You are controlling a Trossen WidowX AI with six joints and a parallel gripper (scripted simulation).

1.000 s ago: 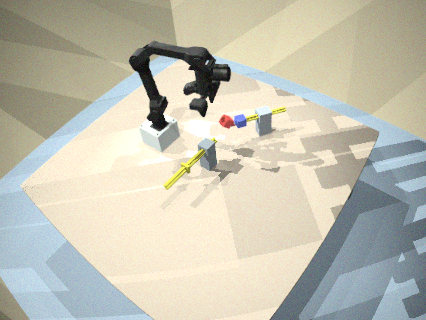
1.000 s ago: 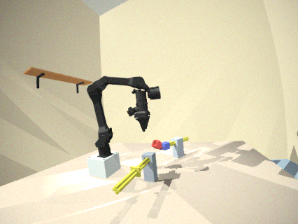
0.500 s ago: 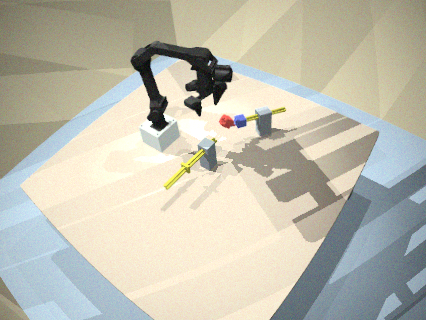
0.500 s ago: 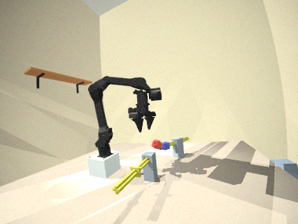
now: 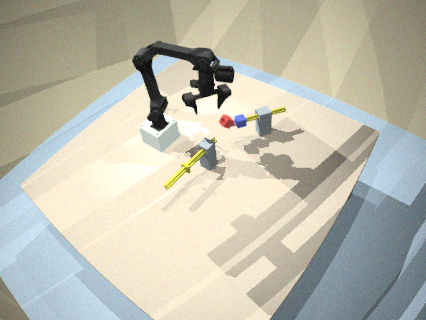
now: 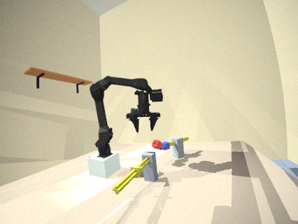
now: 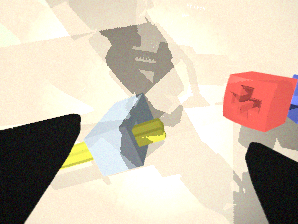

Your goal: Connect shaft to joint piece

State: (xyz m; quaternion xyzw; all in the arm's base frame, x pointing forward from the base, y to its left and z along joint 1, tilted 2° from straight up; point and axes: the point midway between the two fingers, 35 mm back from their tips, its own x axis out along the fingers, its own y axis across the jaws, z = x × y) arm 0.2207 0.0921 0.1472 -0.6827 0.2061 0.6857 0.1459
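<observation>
Right now the red joint piece is 3 cm ahead of my gripper tip, 8 cm to the left of it and 9 cm below it.
</observation>
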